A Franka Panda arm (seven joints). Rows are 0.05 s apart.
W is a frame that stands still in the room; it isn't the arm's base.
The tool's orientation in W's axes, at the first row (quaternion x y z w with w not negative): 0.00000, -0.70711, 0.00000, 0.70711
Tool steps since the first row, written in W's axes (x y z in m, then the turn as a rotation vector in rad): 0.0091, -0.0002, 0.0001, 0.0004, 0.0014, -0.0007; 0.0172, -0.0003, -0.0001, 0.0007, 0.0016, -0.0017; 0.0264, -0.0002, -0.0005, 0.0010, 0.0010, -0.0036; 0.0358, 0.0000, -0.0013, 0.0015, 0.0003, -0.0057
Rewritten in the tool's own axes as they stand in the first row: 0.0001, -0.0002, -0.0091, -0.0007, 0.0014, -0.0004; -0.0001, -0.0003, -0.0172, -0.0017, 0.0016, -0.0007; -0.0005, -0.0002, -0.0264, -0.0036, 0.0010, -0.0010; -0.0013, 0.0000, -0.0358, -0.0057, 0.0003, -0.0015
